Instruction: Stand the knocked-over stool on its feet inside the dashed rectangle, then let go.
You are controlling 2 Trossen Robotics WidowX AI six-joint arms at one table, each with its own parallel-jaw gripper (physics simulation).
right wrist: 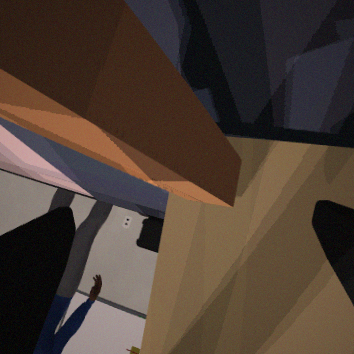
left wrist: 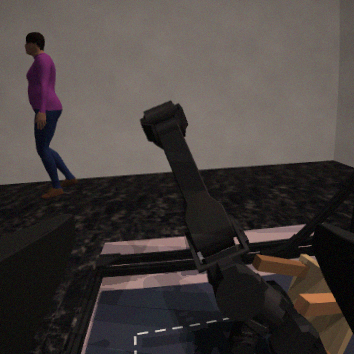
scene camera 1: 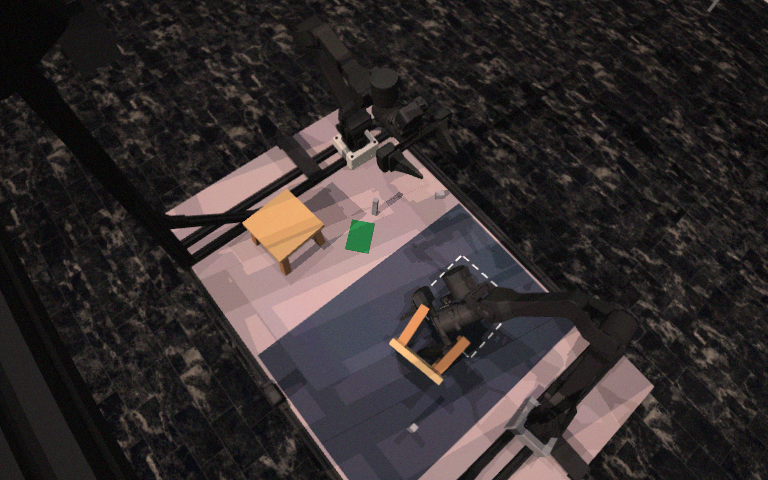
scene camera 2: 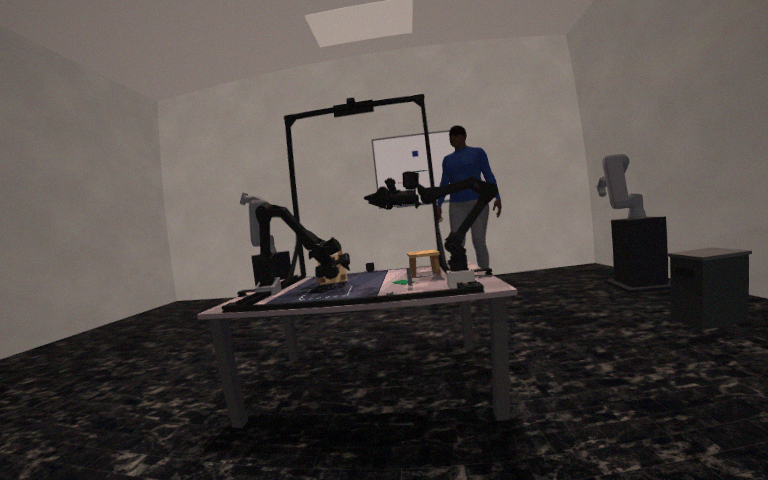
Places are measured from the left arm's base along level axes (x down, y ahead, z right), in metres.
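Pixels of known places: left gripper, fingertip midpoint: (left wrist: 197, 231) (scene camera 1: 440, 165) (scene camera 2: 366, 200); right gripper, fingertip midpoint: (right wrist: 196, 215) (left wrist: 315, 346) (scene camera 2: 341, 273); left arm's base, origin of the base link: (scene camera 1: 355, 140) (scene camera 2: 459, 270); right arm's base, origin of the base link: (scene camera 1: 539, 425) (scene camera 2: 267, 282).
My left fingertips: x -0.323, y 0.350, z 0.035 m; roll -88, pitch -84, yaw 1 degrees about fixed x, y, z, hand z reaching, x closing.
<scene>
For each thing: its middle in the pictures, then the offset to it from my left fingertips. "spot": a spot on its surface instead.
- knocked-over stool, body centre: (left wrist: 293, 311) (scene camera 1: 429, 342) (scene camera 2: 331, 267) dz +0.172, dx +0.291, dy +0.249 m
- seat's underside, surface spot: (right wrist: 246, 253) spot: dz +0.216, dx +0.323, dy +0.227 m
- brown leg, body centre: (right wrist: 157, 136) dz +0.165, dx +0.340, dy +0.189 m
- second stool, body centre: (scene camera 1: 286, 233) (scene camera 2: 423, 263) dz +0.293, dx +0.325, dy -0.206 m
- green card, body centre: (scene camera 1: 360, 236) dz +0.121, dx +0.381, dy -0.106 m
- small grey cylinder, body centre: (scene camera 1: 375, 206) dz +0.043, dx +0.343, dy -0.142 m
The knocked-over stool (scene camera 1: 415, 360) (scene camera 2: 331, 277) (left wrist: 310, 281) lies on its side on the dark mat, its pale seat on edge and its orange legs pointing toward the dashed rectangle (scene camera 1: 462, 257) (left wrist: 159, 330). It straddles the rectangle's near-left edge. My right gripper (scene camera 1: 431, 334) (right wrist: 196, 215) is open and reaches in between the legs, close to the seat's underside (right wrist: 246, 253); one brown leg (right wrist: 123, 105) fills the upper part of the right wrist view. My left gripper (scene camera 1: 403, 164) (scene camera 2: 372, 198) is open and empty, held high above the table's far end.
A second stool (scene camera 1: 282, 224) (scene camera 2: 423, 259) stands upright on the table's left side. A green card (scene camera 1: 359, 236) and a small grey cylinder (scene camera 1: 374, 206) lie nearby. Small grey bits (scene camera 1: 440, 193) (scene camera 1: 413, 428) lie about. People (scene camera 2: 468, 190) (left wrist: 43, 112) stand beyond the table.
</scene>
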